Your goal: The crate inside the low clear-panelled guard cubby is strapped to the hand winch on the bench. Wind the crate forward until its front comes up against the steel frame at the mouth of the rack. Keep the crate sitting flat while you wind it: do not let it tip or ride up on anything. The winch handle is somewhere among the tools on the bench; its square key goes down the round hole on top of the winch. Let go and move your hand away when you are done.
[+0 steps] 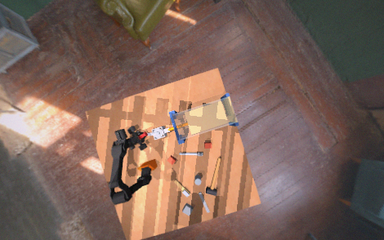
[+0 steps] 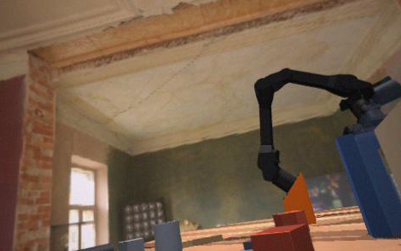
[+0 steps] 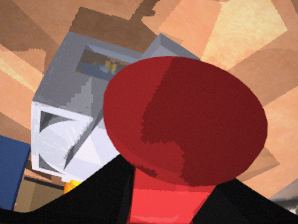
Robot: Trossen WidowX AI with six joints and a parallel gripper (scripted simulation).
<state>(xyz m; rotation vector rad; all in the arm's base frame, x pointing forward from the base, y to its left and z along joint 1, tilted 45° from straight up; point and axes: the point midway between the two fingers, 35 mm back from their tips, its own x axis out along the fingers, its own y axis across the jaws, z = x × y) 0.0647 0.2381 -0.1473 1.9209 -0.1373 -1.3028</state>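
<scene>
Now: the grey hand winch 7 cm ahead of my gripper tip, 3 cm to the right of it and 10 cm below it. Also, from my gripper tip: red knob (2 cm behind, 1 cm to the right); winch handle (2 cm ahead, 1 cm to the right, 3 cm below); clear-panelled guard cubby (49 cm ahead, 2 cm below).
</scene>
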